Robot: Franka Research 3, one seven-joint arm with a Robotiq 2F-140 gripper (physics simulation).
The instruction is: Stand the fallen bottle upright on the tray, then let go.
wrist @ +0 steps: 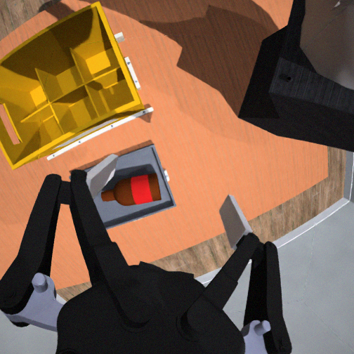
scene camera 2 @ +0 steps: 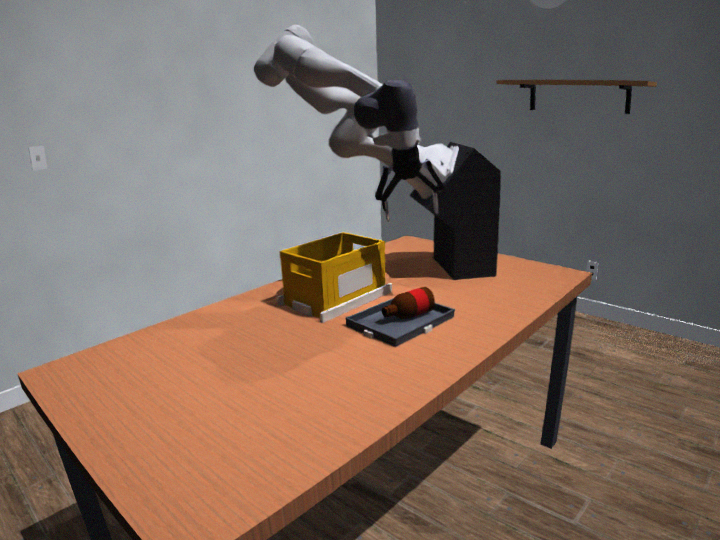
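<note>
A brown bottle [scene camera 2: 419, 301] [wrist: 141, 190] with a red label lies on its side in the dark grey tray [scene camera 2: 395, 331] [wrist: 141, 161]. In the wrist view its neck points left, toward one finger pad, and its base is near the tray's right wall. My gripper [scene camera 2: 411, 210] [wrist: 171, 184] is open and empty. It hangs high above the table, above and behind the tray in the scene view, with its fingers pointing down. In the wrist view the left finger covers the tray's left part.
A yellow crate [scene camera 2: 302, 287] [wrist: 112, 55] with inner compartments stands beside the tray. A white rail [scene camera 2: 355, 302] [wrist: 100, 132] runs along the crate's side, between it and the tray. The black robot pedestal [scene camera 2: 471, 220] [wrist: 310, 107] stands at the table's far end.
</note>
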